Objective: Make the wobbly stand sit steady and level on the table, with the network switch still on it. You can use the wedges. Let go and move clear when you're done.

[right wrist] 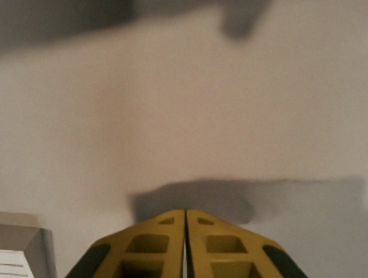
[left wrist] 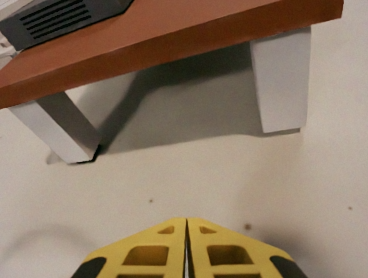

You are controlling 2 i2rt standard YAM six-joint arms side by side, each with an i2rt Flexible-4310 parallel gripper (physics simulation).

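Frame: origin at the left arm's base, x ahead, y left, z up, level; centimetres.
Where they show: left gripper, between the fingertips: [left wrist: 186,227]; right gripper, between the fingertips: [right wrist: 185,219].
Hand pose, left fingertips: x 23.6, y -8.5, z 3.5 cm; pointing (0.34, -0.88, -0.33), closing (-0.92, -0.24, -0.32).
Each offset is from my left fingertips to the centre of the thing. "*": to the spot under its first point. Level surfaces: height alone.
The stand's reddish-brown top @(* dx +1.8, dy -7.9, dz +3.9 cm) [left wrist: 165,42] crosses the upper part of the left wrist view. Two of its light grey legs show, a left leg @(dx +14.8, dy -8.3, dz -1.1 cm) [left wrist: 57,130] and a right leg @(dx -3.5, dy -11.3, dz -1.1 cm) [left wrist: 282,82]. A dark strip shows under the left leg's foot, and a thin shadow under the right one. The dark network switch @(* dx +12.0, dy -12.8, dz +5.4 cm) [left wrist: 60,20] rests on the top, partly cut off. A wedge @(* dx +16.7, dy -57.2, dz -4.7 cm) [right wrist: 12,255] with a lined white face lies on the table at the lower left of the right wrist view, partly cut off. My left gripper [left wrist: 186,227] is shut and empty, in front of the stand. My right gripper [right wrist: 185,219] is shut and empty, right of the wedge.
The pale table @(dz -5.9 cm) [left wrist: 200,175] [right wrist: 200,115] lies under both grippers, with a few small dark specks in the left wrist view. Broad shadows fall across it in the right wrist view. A whitish object shows at the left wrist view's upper left edge, behind the switch.
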